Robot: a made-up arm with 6 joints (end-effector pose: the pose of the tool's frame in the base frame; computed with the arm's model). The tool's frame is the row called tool.
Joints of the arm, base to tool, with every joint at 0 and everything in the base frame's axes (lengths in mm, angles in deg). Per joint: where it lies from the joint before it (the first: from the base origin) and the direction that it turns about. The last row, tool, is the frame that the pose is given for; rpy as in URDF.
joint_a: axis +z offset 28 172 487
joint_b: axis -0.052 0.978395 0.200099 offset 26 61 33
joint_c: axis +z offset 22 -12 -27
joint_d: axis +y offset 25 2 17
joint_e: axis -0.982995 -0.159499 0.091 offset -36 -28 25
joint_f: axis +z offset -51 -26 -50
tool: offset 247 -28 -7 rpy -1.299 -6.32 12.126
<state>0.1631 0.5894 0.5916 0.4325 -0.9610 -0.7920</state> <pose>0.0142 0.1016 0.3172 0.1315 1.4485 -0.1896</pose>
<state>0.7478 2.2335 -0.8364 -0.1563 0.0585 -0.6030</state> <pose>0.2327 0.1113 0.4995 -1.7857 0.8916 0.4308</pose>
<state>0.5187 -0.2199 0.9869 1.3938 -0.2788 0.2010</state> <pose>0.0956 0.2671 0.3608 -0.5499 1.1349 1.3172</pose>
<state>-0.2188 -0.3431 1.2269 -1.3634 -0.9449 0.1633</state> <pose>0.0952 0.3095 0.6590 1.0500 -1.1677 1.8214</pose>
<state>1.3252 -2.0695 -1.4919 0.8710 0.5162 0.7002</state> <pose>0.1032 0.2675 0.6297 1.6006 -0.7349 0.9698</pose>
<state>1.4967 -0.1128 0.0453 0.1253 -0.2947 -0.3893</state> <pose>0.1429 0.3632 0.4336 0.2091 0.1704 1.2904</pose>
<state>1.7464 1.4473 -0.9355 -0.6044 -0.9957 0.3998</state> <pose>0.0053 0.3105 0.3746 -0.1286 0.5199 1.6384</pose>
